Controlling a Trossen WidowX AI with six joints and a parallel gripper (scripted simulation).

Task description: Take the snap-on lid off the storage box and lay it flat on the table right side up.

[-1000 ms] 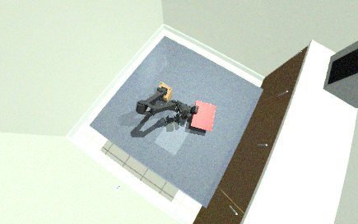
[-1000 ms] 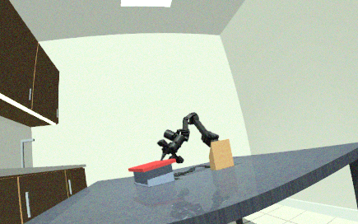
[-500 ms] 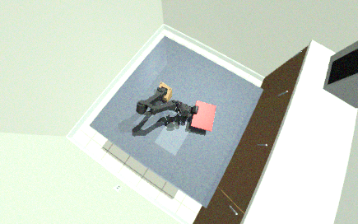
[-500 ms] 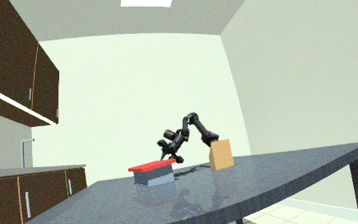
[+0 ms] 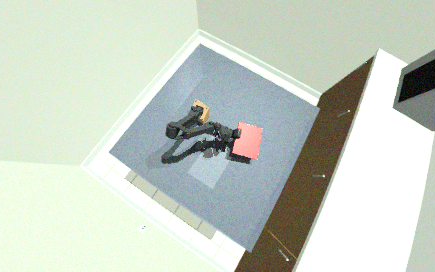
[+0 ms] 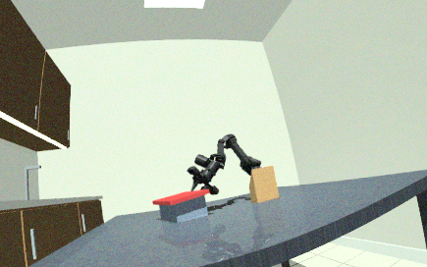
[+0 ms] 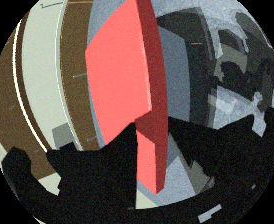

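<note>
Right now my gripper tip is 80 mm short of the red lid and 20 mm to the right of it. Also, from my gripper tip: storage box: 70 mm ahead, 50 mm below, 20 mm to the left.
</note>
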